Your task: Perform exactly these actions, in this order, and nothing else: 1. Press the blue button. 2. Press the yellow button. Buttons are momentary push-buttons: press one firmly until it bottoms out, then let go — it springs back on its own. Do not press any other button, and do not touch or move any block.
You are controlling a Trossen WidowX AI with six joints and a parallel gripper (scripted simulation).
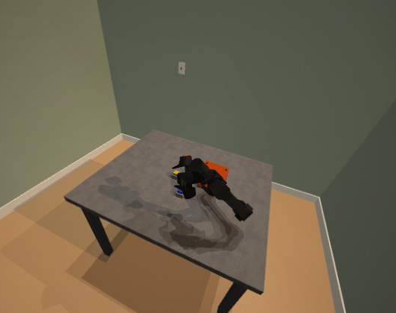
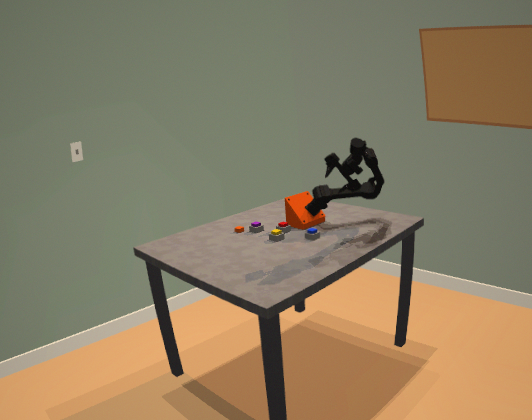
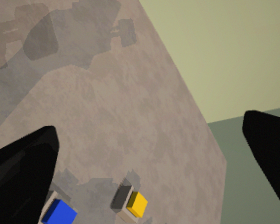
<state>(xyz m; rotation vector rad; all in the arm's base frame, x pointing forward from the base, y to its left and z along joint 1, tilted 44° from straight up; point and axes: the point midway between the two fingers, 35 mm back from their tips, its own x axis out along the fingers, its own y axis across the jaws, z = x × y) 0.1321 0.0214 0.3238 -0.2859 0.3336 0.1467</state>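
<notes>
The blue button is 10 mm behind my gripper tip, 110 mm to the right of it and 210 mm below it. Also, from my gripper tip: yellow button 70 mm ahead, 250 mm to the right, 210 mm below; then purple button 20 mm ahead, 410 mm to the right, 210 mm below; then red button 30 mm behind, 290 mm to the right, 210 mm below.
</notes>
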